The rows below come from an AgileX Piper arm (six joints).
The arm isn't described. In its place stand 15 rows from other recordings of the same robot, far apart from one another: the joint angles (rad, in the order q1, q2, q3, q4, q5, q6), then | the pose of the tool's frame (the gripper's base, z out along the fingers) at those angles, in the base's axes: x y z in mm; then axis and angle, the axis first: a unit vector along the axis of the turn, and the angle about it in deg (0 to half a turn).
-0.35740, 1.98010, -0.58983, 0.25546, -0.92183, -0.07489 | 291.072 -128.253 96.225 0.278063 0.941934 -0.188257 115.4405
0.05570, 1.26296, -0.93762, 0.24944, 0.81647, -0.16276 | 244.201 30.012 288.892 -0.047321 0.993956 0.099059 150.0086
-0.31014, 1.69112, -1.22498, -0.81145, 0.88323, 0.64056 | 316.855 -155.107 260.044 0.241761 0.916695 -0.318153 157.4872
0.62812, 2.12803, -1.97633, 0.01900, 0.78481, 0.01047 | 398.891 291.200 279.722 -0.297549 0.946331 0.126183 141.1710
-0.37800, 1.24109, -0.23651, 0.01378, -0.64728, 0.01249 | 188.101 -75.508 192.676 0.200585 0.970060 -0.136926 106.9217
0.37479, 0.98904, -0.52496, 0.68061, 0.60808, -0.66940 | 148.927 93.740 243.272 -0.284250 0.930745 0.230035 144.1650
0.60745, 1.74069, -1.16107, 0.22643, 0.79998, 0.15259 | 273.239 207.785 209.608 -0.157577 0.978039 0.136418 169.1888
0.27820, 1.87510, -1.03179, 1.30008, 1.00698, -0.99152 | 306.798 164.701 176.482 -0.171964 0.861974 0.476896 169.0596
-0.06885, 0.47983, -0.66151, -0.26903, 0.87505, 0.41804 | 75.874 -23.842 326.005 0.209207 0.976269 -0.055959 123.2265
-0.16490, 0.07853, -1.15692, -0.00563, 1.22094, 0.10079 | -107.600 17.418 417.729 0.133901 0.990416 -0.033859 93.2403
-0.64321, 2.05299, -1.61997, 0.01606, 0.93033, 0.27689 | 348.744 -259.935 203.913 0.447344 0.894139 -0.019994 163.2535
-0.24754, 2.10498, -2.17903, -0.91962, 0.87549, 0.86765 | 456.915 -172.797 375.912 0.379646 0.861845 -0.336291 121.9714
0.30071, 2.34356, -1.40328, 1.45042, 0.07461, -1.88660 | 442.461 144.264 54.907 -0.373047 0.927737 0.011861 139.2308
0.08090, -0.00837, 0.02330, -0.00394, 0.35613, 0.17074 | 52.987 4.171 173.800 0.043391 0.994844 0.091667 106.9121
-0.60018, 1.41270, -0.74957, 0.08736, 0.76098, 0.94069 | 198.812 -129.432 201.515 0.715323 0.696767 0.053180 167.4628
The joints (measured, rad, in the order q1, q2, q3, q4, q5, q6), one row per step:
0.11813, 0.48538, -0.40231, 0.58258, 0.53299, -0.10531
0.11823, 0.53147, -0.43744, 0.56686, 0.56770, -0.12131
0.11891, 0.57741, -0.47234, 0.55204, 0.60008, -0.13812
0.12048, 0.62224, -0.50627, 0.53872, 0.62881, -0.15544
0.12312, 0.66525, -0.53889, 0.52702, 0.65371, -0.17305
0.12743, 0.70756, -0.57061, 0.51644, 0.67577, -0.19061
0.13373, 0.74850, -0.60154, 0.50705, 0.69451, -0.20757
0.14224, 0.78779, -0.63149, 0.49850, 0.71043, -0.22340
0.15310, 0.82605, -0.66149, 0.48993, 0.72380, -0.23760
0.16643, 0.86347, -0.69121, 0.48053, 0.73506, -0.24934
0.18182, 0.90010, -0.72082, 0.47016, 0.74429, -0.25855
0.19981, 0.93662, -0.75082, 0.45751, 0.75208, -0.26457
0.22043, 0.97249, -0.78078, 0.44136, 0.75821, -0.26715
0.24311, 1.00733, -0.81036, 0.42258, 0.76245, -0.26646
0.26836, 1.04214, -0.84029, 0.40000, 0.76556, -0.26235
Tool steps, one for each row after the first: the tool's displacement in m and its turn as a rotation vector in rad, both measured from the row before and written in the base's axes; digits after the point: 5 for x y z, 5 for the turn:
0.00589, 0.00155, 0.00424, -0.03331, 0.03184, 0.02603
0.00626, 0.00150, 0.00403, -0.03230, 0.02995, 0.02607
0.00651, 0.00148, 0.00378, -0.03034, 0.02685, 0.02564
0.00662, 0.00151, 0.00353, -0.02809, 0.02324, 0.02523
0.00681, 0.00168, 0.00320, -0.02633, 0.02119, 0.02576
0.00689, 0.00193, 0.00303, -0.02404, 0.01812, 0.02604
0.00683, 0.00226, 0.00281, -0.02186, 0.01550, 0.02644
0.00688, 0.00264, 0.00281, -0.02025, 0.01276, 0.02679
0.00688, 0.00307, 0.00263, -0.01912, 0.01111, 0.02693
0.00689, 0.00349, 0.00249, -0.01814, 0.00938, 0.02661
0.00694, 0.00402, 0.00234, -0.01822, 0.00835, 0.02673
0.00686, 0.00452, 0.00212, -0.01934, 0.00678, 0.02668
0.00669, 0.00499, 0.00192, -0.01969, 0.00492, 0.02597
0.00663, 0.00561, 0.00171, -0.02125, 0.00361, 0.02609

